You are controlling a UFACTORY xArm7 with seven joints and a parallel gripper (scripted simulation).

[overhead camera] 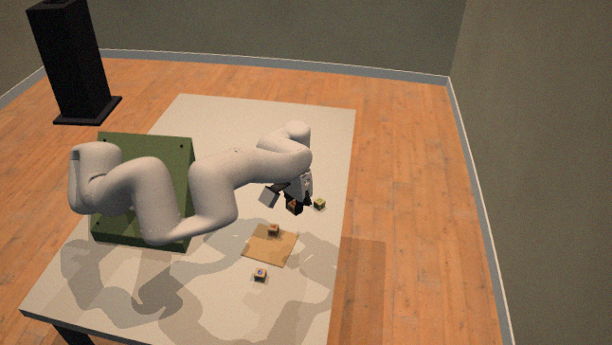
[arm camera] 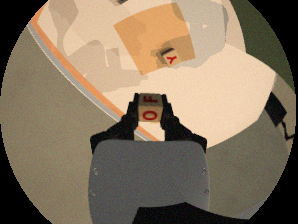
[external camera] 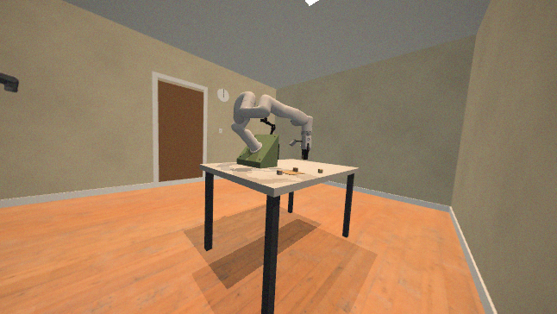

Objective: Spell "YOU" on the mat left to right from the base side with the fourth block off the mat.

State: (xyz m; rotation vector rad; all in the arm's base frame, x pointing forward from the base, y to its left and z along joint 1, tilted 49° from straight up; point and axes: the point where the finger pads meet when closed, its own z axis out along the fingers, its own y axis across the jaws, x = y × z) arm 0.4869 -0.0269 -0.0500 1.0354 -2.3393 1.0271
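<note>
Right now my hand is 70 mm past the tan mat, 60 mm to the left of it and 120 mm above it. Round my hand: red block 10 mm below.
</note>
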